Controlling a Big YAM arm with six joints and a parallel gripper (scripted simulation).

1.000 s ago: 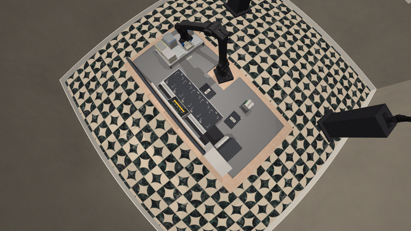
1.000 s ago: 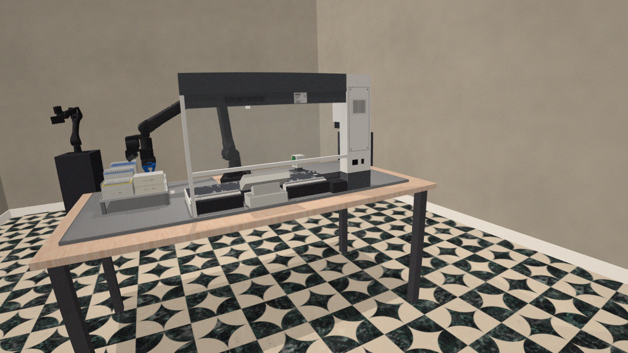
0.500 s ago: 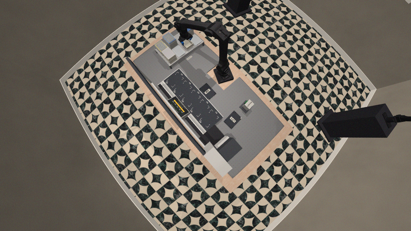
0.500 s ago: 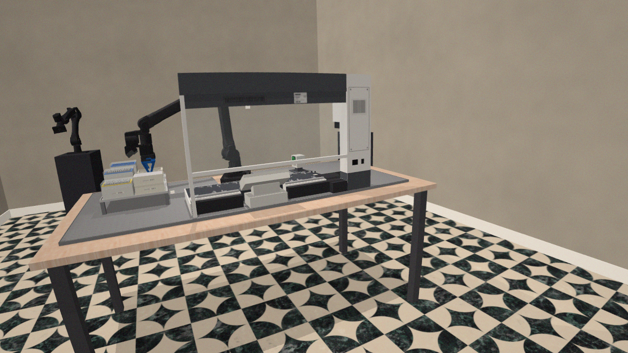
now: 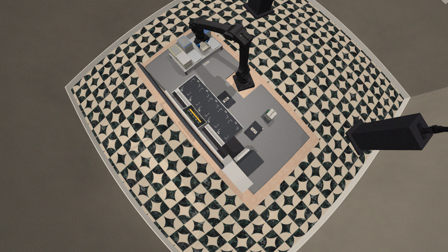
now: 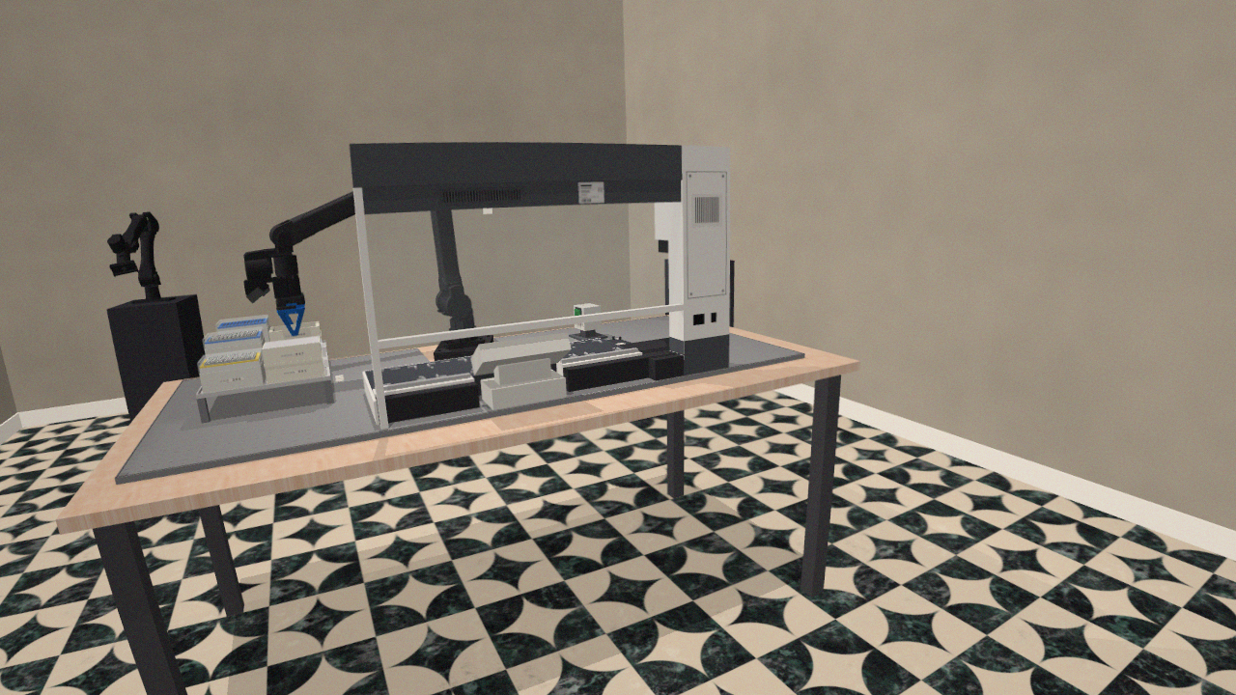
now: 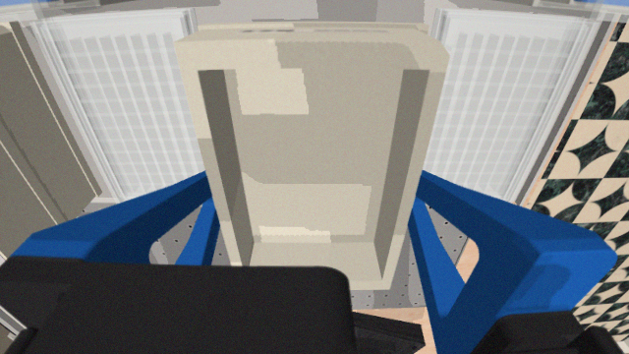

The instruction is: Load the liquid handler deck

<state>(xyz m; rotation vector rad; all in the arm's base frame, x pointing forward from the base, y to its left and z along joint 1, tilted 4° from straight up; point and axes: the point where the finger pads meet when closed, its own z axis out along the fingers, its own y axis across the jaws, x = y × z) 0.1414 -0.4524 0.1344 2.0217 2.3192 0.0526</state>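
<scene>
Now: hand 6 cm short of the shelf, 6 cm to the left of it and 8 cm above it. Round my hand: clear plate lid 11 cm ahead, 1 cm to the left, 6 cm below; shelf label 4 cm ahead, 10 cm to the left, 13 cm below; cream one-well reservoir 1 cm below.
</scene>
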